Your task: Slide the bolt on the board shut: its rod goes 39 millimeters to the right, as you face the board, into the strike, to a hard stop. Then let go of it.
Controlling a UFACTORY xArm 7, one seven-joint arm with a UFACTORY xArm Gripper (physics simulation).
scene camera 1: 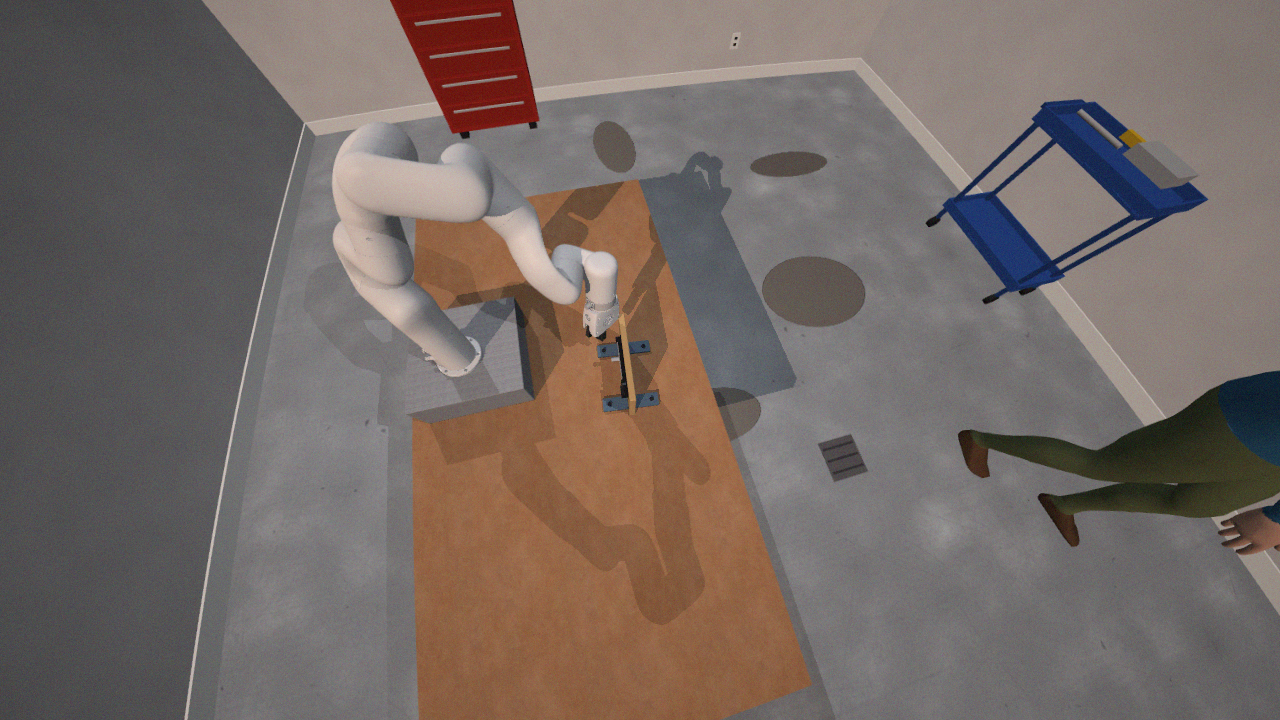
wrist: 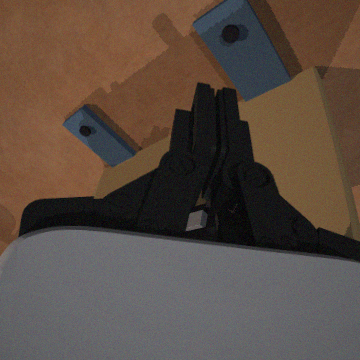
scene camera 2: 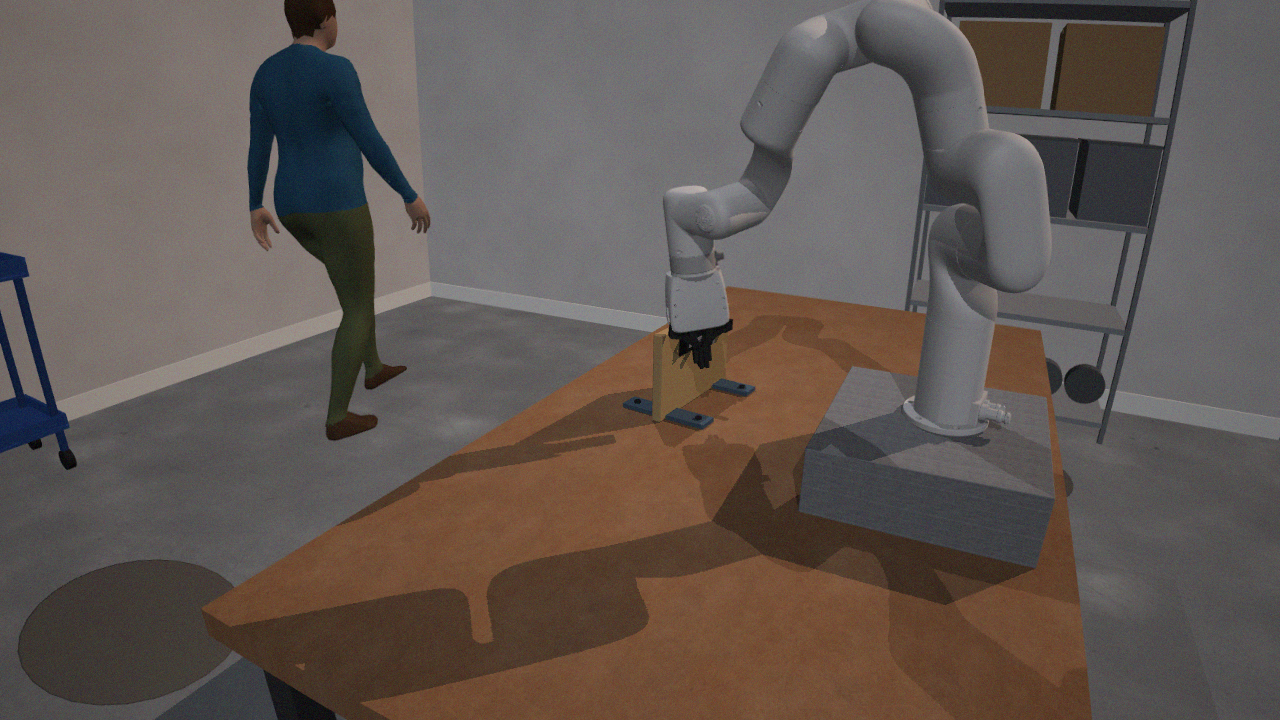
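Where they show: gripper, fingertip midpoint: (scene camera 1: pixel 600 337) (wrist: pixel 207 112) (scene camera 2: pixel 703 365); arm's base at its link origin: (scene camera 1: pixel 460 356) (scene camera 2: pixel 944 416).
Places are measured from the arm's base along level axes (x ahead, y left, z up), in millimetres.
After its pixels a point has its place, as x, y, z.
The board (scene camera 1: pixel 630 386) {482, -137, 51} (scene camera 2: pixel 660 380) {461, 83, -30} (wrist: pixel 295 145) {461, 61, -28} stands upright on two blue feet. Black parts of the bolt (scene camera 1: pixel 623 383) {464, -118, 22} show along its face in scene camera 1, with a small pale knob (scene camera 1: pixel 614 359) {443, -45, 22} sticking out. My gripper (scene camera 1: pixel 596 336) {404, 39, -2} (scene camera 2: pixel 703 363) {404, 39, -2} (wrist: pixel 207 112) {404, 39, -2} is shut and empty, pointing down in front of the board's face near one end. In the wrist view a small light grey piece (wrist: pixel 196 220) {452, 6, 19} shows between the finger bases; it may be part of the bolt. The fingers and gripper body hide most of the bolt, and I cannot tell how far the rod is from the strike.
The blue feet (scene camera 1: pixel 623 348) {469, -26, 51} (scene camera 2: pixel 689 417) {422, 46, -103} (wrist: pixel 245 55) {427, 42, -103} jut out below the board on the brown table (scene camera 1: pixel 572 626) {302, -696, -111} (scene camera 2: pixel 554 501) {425, 393, -111}. The arm's grey base block (scene camera 1: pixel 474 394) {57, -118, 6} (scene camera 2: pixel 930 501) {-35, 175, -48} is on the gripper's side of the board. A person (scene camera 1: pixel 1118 465) (scene camera 2: pixel 313 152) is on the floor beyond the table.
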